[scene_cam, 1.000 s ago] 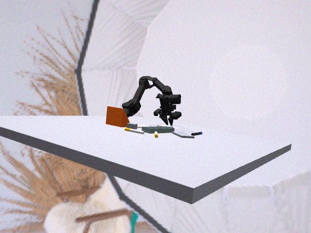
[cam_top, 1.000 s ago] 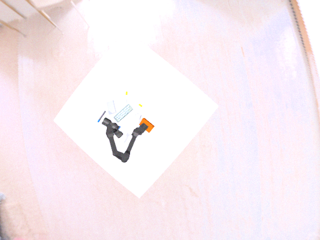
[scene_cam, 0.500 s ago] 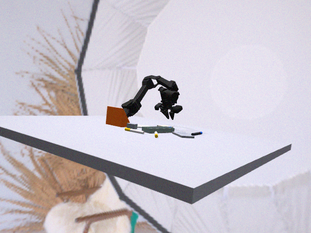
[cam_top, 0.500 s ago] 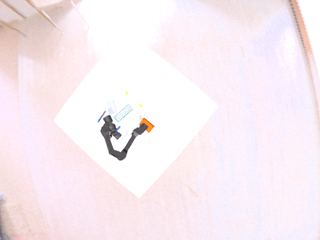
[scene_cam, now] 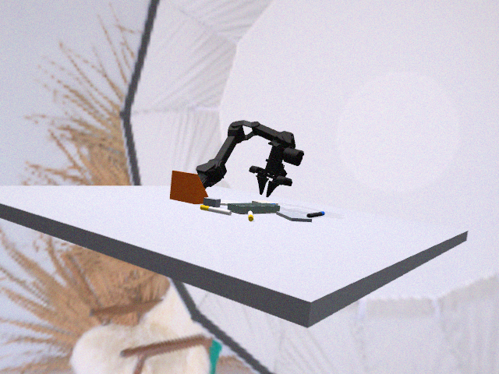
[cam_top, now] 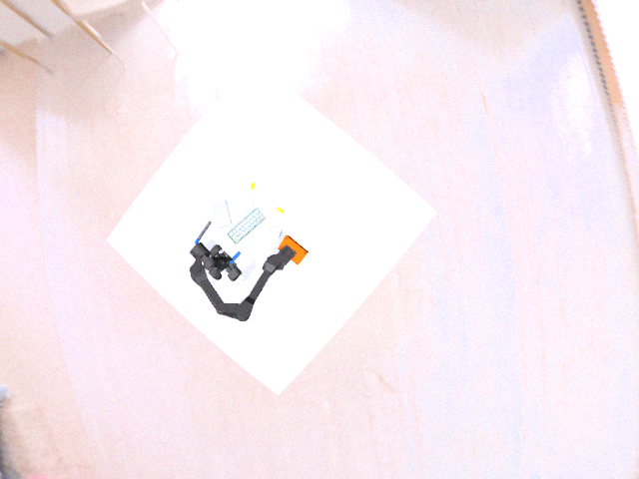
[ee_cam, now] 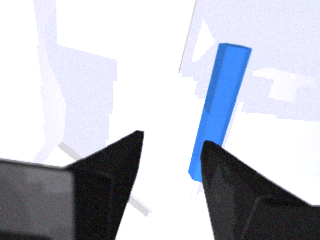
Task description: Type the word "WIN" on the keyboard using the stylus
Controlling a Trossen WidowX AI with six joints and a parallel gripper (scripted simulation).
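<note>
My gripper tip is 30 mm to the left of the blue stylus, 30 mm above it and 20 mm short of it. Round my gripper tip: flat grey block: 220 mm ahead, 130 mm to the right, 40 mm below; W key: 210 mm to the right, 50 mm ahead, 30 mm below.
</note>
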